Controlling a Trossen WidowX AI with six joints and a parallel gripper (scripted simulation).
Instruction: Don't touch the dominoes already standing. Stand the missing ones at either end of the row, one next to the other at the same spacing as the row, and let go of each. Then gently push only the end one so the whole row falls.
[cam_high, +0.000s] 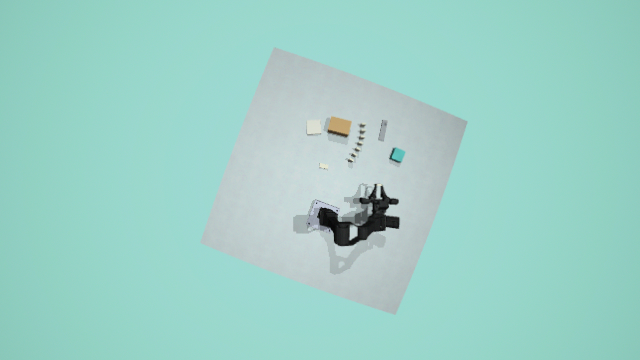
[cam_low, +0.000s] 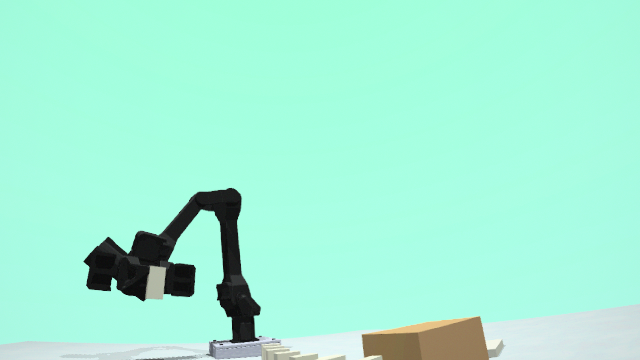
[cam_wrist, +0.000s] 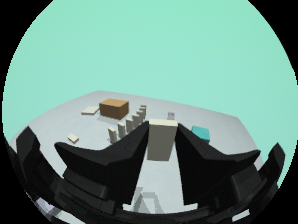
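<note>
The teal cube is 22 cm ahead of my gripper tip, 14 cm below it and 8 cm to the right of it. The rest, counted from my gripper tip: flat cream tile 44 cm to the left, 18 cm ahead, 15 cm below; tan box 30 cm to the left, 23 cm ahead, 13 cm below; grey bar 32 cm ahead, 16 cm below, 5 cm to the left.
</note>
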